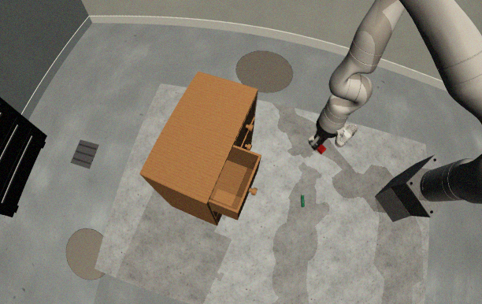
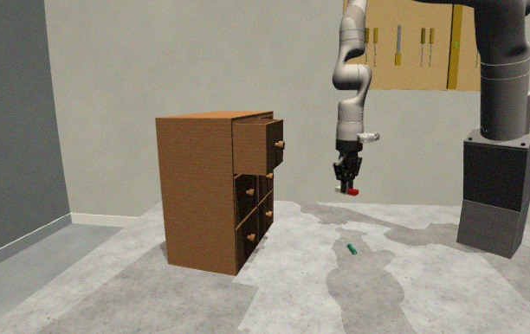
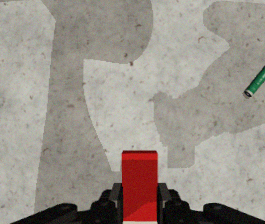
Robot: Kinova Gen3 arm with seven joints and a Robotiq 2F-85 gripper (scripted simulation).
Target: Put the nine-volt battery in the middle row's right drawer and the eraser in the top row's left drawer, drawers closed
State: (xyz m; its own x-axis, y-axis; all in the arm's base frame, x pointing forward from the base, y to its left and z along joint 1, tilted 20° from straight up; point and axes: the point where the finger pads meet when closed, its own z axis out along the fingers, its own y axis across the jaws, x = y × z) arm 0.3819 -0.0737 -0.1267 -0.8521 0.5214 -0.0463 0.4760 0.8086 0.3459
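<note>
Right now the small green cylinder is 20 mm behind my hand, 170 mm to the left of it and 110 mm below it. The rest, counted from my hand: nine-volt battery: 300 mm ahead, 150 mm to the left, 10 mm above; then eraser: 10 mm ahead, 10 mm below.
</note>
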